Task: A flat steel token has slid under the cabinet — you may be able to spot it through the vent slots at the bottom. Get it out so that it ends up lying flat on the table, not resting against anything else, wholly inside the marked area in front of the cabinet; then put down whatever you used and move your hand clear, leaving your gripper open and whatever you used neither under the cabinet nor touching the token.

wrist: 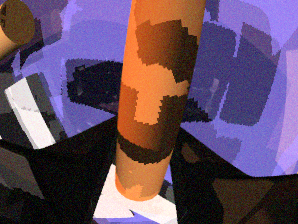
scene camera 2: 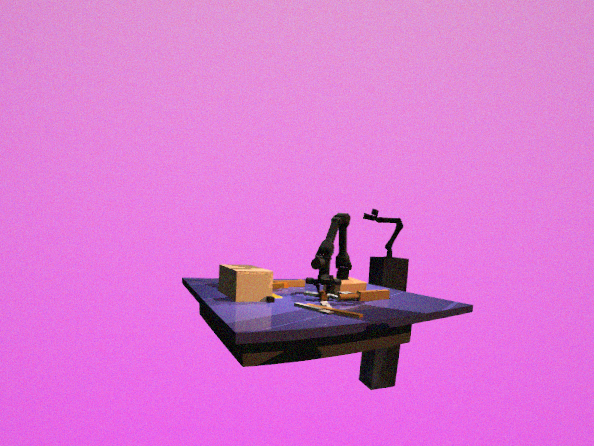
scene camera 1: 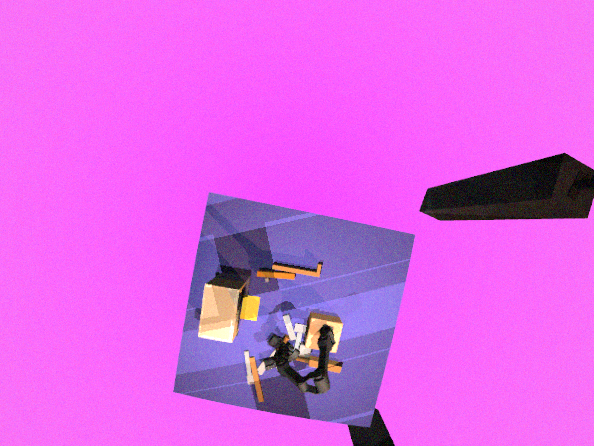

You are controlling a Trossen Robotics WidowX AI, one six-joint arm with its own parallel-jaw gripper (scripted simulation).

Labels:
same spot on tan cabinet: (scene camera 1: 220,314) = (scene camera 2: 246,267)

